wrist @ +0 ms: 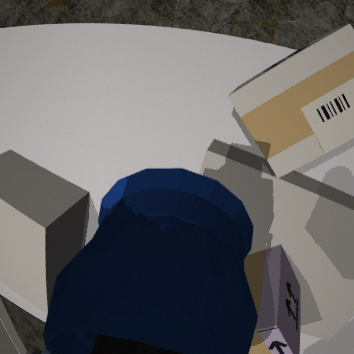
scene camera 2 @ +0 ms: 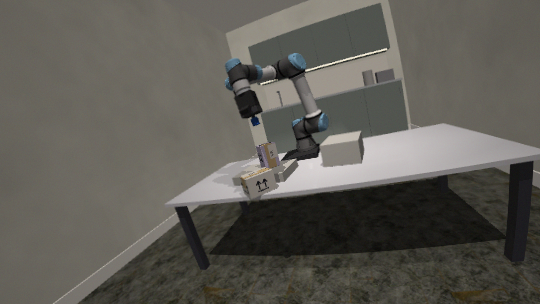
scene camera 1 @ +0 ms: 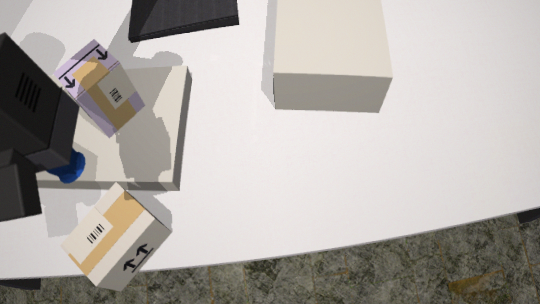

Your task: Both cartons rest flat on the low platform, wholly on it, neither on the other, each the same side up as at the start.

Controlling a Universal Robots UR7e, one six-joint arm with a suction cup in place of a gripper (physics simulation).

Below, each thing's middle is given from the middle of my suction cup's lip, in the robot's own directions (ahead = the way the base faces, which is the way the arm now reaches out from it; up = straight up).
Scene:
My suction cup is now 210 mm past the low platform (scene camera 1: 146, 154), 110 mm to the left of it and 300 mm above it. Also, from my suction cup: tall block (scene camera 1: 342, 63): 330 mm behind, 340 mm to the left, 260 mm below.

